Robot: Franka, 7 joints.
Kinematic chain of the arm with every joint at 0, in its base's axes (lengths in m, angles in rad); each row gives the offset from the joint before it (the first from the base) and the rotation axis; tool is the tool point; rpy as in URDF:
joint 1: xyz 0 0 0.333 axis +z
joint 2: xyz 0 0 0 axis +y
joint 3: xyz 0 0 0.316 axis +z
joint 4: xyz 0.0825 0 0 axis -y
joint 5: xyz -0.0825 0 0.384 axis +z
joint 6: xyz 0 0 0 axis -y
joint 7: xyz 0.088 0 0 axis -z
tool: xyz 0 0 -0.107 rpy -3.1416 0 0
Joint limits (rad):
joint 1: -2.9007..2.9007
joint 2: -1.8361..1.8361
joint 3: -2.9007..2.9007
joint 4: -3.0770..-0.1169
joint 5: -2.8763..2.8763
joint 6: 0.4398..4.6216
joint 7: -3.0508..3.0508
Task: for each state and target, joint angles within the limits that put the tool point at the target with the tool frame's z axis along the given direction. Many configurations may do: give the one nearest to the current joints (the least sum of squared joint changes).
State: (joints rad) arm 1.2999 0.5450 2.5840 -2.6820 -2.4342 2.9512 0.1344
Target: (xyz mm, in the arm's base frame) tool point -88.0 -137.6 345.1 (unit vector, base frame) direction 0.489 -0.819 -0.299
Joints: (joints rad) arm 1.6075 0.8915 1.7264 -3.0155 -2.5264 3.8162 0.1344
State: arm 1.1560 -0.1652 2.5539 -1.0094 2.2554 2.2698 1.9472
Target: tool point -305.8 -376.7 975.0 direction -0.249 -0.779 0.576
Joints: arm 1.3901 -0.0229 2.7537 -0.9812 1.8624 2.9265 1.9472
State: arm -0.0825 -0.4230 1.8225 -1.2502 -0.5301 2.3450 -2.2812
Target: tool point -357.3 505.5 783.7 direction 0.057 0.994 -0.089
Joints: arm 0.2357 -0.3339 1.6545 -1.4105 -0.7806 2.6672 -2.2812
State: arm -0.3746 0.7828 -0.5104 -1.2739 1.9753 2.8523 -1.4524
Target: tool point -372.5 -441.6 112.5 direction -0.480 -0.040 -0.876
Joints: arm -1.1652 1.2682 -1.0050 -1.9938 1.4797 2.7032 -1.4524
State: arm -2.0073 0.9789 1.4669 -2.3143 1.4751 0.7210 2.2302
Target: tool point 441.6 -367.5 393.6 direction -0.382 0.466 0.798
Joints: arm -1.6546 1.2462 1.1880 -1.6425 1.2726 0.7808 2.2302
